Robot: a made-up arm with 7 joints. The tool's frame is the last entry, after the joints.
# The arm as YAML. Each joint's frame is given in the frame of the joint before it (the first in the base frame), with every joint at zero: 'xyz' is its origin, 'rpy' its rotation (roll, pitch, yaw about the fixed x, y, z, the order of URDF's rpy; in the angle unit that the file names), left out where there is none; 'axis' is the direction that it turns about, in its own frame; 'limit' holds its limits. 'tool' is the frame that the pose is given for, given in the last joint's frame.
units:
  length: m
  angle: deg
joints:
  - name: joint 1
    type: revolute
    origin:
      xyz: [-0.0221, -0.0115, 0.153]
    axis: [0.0, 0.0, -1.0]
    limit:
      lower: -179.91
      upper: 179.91
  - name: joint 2
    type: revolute
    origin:
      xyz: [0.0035, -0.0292, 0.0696]
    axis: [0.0, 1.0, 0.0]
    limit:
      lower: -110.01
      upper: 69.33
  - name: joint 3
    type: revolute
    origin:
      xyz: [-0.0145, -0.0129, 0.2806]
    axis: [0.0, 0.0, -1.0]
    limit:
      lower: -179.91
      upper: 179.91
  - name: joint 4
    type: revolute
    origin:
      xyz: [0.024, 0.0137, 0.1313]
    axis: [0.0, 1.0, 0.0]
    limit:
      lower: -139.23
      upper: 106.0
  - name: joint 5
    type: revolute
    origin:
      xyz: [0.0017, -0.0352, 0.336]
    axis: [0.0, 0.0, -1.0]
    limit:
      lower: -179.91
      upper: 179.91
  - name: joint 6
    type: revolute
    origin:
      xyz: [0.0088, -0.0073, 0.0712]
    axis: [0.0, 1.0, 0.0]
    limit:
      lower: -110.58
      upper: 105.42
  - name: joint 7
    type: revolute
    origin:
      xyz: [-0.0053, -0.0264, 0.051]
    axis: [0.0, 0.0, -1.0]
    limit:
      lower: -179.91
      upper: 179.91
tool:
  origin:
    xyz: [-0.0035, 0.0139, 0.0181]
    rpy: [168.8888, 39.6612, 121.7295]
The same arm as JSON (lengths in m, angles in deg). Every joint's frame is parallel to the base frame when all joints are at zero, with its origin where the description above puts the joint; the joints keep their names.
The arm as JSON. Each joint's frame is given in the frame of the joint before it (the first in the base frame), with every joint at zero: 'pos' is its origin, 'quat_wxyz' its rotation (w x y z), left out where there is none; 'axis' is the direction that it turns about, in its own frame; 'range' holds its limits. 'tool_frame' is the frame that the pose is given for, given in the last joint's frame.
{"length_unit": "m", "angle_unit": "deg", "joints": [
  {"joint": "joint 1", "pos": [-0.0221, -0.0115, 0.153], "axis": "-z", "range": [-179.91, 179.91]},
  {"joint": "joint 2", "pos": [0.0035, -0.0292, 0.0696], "axis": "+y", "range": [-110.01, 69.33]},
  {"joint": "joint 3", "pos": [-0.0145, -0.0129, 0.2806], "axis": "-z", "range": [-179.91, 179.91]},
  {"joint": "joint 4", "pos": [0.024, 0.0137, 0.1313], "axis": "+y", "range": [-139.23, 106.0]},
  {"joint": "joint 5", "pos": [0.0017, -0.0352, 0.336], "axis": "-z", "range": [-179.91, 179.91]},
  {"joint": "joint 6", "pos": [0.0088, -0.0073, 0.0712], "axis": "+y", "range": [-110.58, 105.42]},
  {"joint": "joint 7", "pos": [-0.0053, -0.0264, 0.051], "axis": "-z", "range": [-179.91, 179.91]}
], "tool_frame": {"pos": [-0.0035, 0.0139, 0.0181], "quat_wxyz": [0.339265, 0.427163, 0.833806, -0.084843]}}

